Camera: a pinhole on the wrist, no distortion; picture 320 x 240 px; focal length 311.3 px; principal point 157.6 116.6 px. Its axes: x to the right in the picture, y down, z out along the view. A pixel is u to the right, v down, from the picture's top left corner.
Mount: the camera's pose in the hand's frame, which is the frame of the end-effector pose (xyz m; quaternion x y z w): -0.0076 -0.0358 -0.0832 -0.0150 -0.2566 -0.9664 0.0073
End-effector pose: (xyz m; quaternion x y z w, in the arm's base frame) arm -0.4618 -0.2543 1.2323 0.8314 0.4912 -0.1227 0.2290
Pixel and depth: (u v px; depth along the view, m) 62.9 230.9 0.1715
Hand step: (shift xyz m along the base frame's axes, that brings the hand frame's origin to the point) 0.0221 -0.0074 -0.1052
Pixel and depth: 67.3 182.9 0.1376
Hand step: 0.0251 -0.0001 -0.0565
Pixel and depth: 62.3 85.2 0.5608
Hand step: 0.3494 -0.1716 -0.3196
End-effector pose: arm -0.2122 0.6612 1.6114 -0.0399 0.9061 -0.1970 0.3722
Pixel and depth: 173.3 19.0 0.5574
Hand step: 0.2648 0.2631 -0.3381
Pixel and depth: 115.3 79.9 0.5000
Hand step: 0.1884 0.1224 -0.3553
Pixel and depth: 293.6 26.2 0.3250
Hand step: 0.2267 0.1699 -0.0865
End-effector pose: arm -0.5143 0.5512 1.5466 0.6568 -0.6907 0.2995 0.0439
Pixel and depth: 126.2 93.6 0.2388
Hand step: -0.0565 -0.0776 -0.1184
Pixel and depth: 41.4 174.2 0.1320
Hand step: -0.0004 -0.0602 -0.0167
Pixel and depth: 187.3 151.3 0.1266
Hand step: -0.0002 -0.0024 -0.0404
